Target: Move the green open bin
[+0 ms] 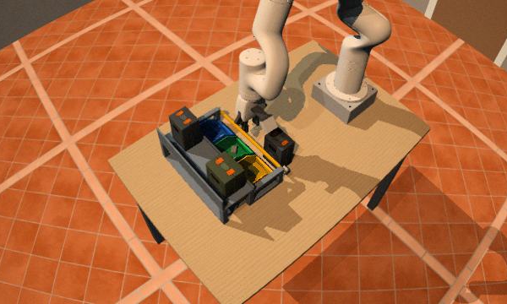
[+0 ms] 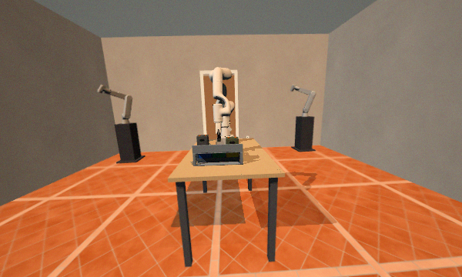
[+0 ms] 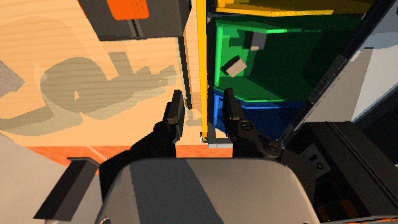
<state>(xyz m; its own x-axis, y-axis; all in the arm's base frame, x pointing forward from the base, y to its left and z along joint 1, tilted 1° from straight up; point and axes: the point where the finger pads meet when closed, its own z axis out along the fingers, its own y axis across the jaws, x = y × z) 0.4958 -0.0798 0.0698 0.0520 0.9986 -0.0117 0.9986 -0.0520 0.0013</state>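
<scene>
My gripper is now 9 cm above the thin yellow rod. Round my hand: green bin 11 cm below, 10 cm ahead, 1 cm to the right; then yellow bin 11 cm to the left, 11 cm below, 11 cm ahead; then dark box 11 cm to the left, 8 cm below, 4 cm behind.
</scene>
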